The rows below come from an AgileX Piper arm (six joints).
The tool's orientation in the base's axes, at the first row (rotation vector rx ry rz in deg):
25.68 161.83 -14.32
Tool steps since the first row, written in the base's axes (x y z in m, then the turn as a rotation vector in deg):
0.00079 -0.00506 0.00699 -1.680 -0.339 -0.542
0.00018 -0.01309 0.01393 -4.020 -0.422 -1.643
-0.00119 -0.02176 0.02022 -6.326 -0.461 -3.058
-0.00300 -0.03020 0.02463 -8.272 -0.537 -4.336
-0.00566 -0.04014 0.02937 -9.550 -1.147 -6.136
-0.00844 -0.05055 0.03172 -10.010 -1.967 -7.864
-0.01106 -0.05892 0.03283 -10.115 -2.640 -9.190
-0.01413 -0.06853 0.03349 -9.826 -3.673 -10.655
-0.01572 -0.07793 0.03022 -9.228 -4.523 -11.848
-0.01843 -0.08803 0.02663 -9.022 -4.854 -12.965
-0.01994 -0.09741 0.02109 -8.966 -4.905 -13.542
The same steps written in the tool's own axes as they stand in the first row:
-0.00416 -0.00537 -0.00538 1.601 -0.795 0.188
-0.00785 -0.01397 -0.01042 4.040 -1.494 0.696
-0.01083 -0.02334 -0.01489 6.551 -2.101 1.501
-0.01280 -0.03239 -0.01773 8.682 -2.643 2.269
-0.01451 -0.04317 -0.02077 10.205 -3.402 3.802
-0.01554 -0.05413 -0.02147 10.899 -4.102 5.505
-0.01579 -0.06297 -0.02139 11.192 -4.599 6.879
-0.01585 -0.07305 -0.02072 11.065 -5.288 8.554
-0.01606 -0.08197 -0.01602 10.626 -5.740 10.006
-0.01535 -0.09186 -0.01114 10.670 -5.842 11.184
-0.01497 -0.10044 -0.00427 10.771 -5.799 11.755

